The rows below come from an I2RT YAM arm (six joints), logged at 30 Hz.
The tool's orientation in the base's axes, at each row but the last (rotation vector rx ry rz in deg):
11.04 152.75 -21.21
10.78 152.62 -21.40
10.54 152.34 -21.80
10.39 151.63 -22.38
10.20 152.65 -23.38
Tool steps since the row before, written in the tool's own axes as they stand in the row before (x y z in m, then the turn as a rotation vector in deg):
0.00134 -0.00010 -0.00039 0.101 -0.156 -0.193
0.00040 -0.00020 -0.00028 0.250 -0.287 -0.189
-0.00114 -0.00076 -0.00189 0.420 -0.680 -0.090
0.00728 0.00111 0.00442 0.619 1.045 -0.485
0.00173 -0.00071 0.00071 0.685 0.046 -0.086
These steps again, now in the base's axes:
-0.00137 0.00012 -0.00023 -0.199 -0.086 0.158
-0.00051 -0.00008 0.00011 -0.355 -0.201 0.119
0.00010 -0.00024 0.00232 -0.541 -0.594 0.050
-0.00439 0.00017 -0.00738 -0.553 1.179 -0.121
-0.00140 -0.00079 -0.00119 -0.640 0.111 -0.239

